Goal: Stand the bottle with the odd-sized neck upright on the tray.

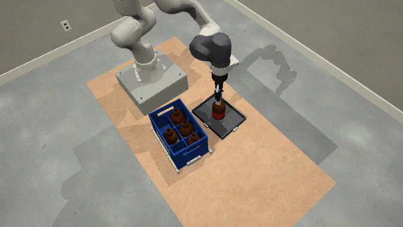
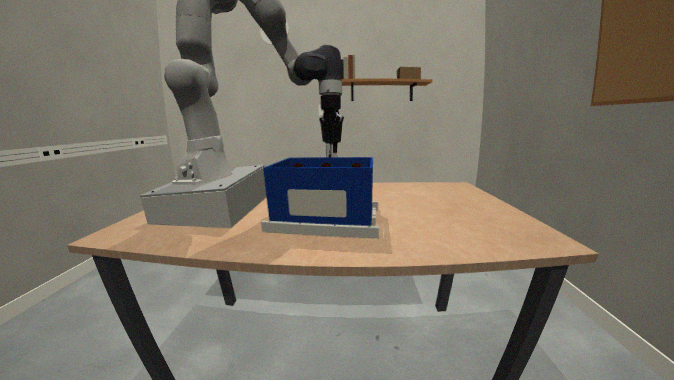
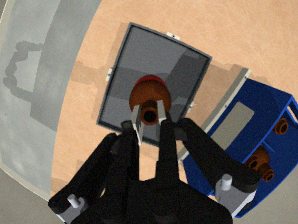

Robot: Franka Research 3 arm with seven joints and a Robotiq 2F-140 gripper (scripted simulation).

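Right now my hand is 80 mm above the bottle. Also, from my hand: blue crate: 260 mm to the right, 90 mm below, 30 mm ahead; dark grey tray: 160 mm below.
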